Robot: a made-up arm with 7 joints.
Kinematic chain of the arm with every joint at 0, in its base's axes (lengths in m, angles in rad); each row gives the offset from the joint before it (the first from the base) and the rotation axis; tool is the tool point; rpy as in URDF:
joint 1: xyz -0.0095 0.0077 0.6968 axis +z
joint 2: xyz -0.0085 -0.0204 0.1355 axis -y
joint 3: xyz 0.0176 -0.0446 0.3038 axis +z
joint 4: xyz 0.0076 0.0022 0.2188 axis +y
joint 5: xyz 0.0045 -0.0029 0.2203 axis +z
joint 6: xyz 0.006 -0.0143 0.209 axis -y
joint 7: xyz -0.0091 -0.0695 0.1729 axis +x
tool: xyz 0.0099 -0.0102 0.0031 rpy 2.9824 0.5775 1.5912
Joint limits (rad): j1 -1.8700..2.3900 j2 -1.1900..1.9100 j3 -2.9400..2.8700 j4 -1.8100..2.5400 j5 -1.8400..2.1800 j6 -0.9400..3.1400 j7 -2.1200..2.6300
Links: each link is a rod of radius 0.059 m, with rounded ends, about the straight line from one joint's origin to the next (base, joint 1, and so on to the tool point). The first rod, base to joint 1, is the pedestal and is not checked.
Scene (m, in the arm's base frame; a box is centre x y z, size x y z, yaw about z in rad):
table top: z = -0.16
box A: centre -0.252 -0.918 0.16 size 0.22 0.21 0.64 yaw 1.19
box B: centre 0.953 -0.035 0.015 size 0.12 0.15 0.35 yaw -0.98
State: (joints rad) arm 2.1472 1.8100 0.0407 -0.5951 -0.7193 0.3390 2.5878
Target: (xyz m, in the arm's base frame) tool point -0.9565 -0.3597 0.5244
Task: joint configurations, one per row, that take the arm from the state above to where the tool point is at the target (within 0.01 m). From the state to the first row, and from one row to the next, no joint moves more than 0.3 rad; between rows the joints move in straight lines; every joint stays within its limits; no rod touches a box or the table.
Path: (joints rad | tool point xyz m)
1: 1.8839 1.7385 -0.1949 -0.8186 -0.4766 0.4134 2.3266 | 0.2457 -0.7269 0.2409
2: 1.6205 1.6670 -0.4306 -1.0421 -0.2339 0.4877 2.0655 | -0.0721 -0.6953 0.2738
3: 1.3572 1.5955 -0.6662 -1.2655 0.0088 0.5621 1.8043 | -0.3467 -0.5521 0.3448
4: 1.0939 1.5240 -0.9019 -1.4890 0.2516 0.6365 1.5432 | -0.5256 -0.3275 0.4448
5: 0.9279 1.5442 -0.7866 -1.2248 -0.0258 0.5706 1.8111 | -0.6192 -0.3608 0.4187
6: 0.7619 1.5645 -0.6712 -0.9605 -0.3031 0.5046 2.0790 | -0.7244 -0.3861 0.4186
7: 0.5959 1.5847 -0.5559 -0.6963 -0.5805 0.4387 2.3469 | -0.8395 -0.3908 0.4526
8: 0.4299 1.6049 -0.4406 -0.4320 -0.8578 0.3728 2.6149 | -0.9565 -0.3597 0.5244

